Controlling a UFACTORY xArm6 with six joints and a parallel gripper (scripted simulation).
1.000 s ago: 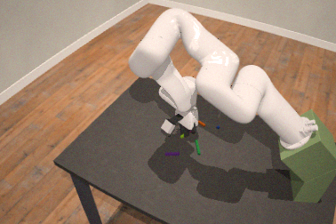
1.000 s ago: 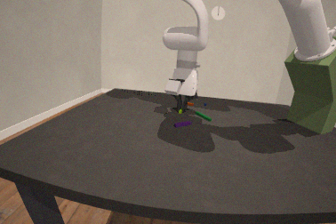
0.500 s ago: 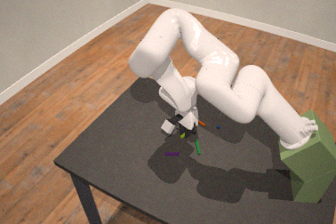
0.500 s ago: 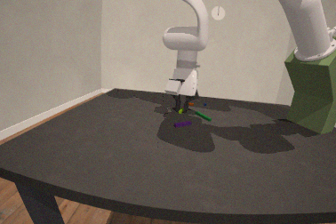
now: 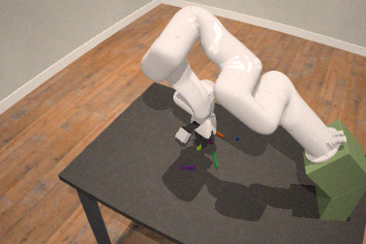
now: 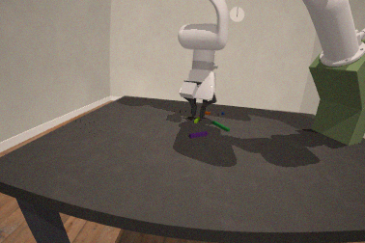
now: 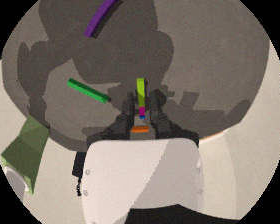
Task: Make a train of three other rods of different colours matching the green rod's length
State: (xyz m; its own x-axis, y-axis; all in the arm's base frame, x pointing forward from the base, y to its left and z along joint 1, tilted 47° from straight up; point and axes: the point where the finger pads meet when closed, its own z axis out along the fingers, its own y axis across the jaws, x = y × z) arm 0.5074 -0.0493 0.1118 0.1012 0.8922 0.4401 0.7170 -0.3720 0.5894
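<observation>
Right now the lime rod is 3 cm below my hand. From my hand the other things lie so: green rod 9 cm behind, 3 cm to the left, 3 cm below; magenta rod 1 cm behind, 4 cm to the right, 3 cm below; orange rod 2 cm behind, 10 cm to the right, 3 cm below.
</observation>
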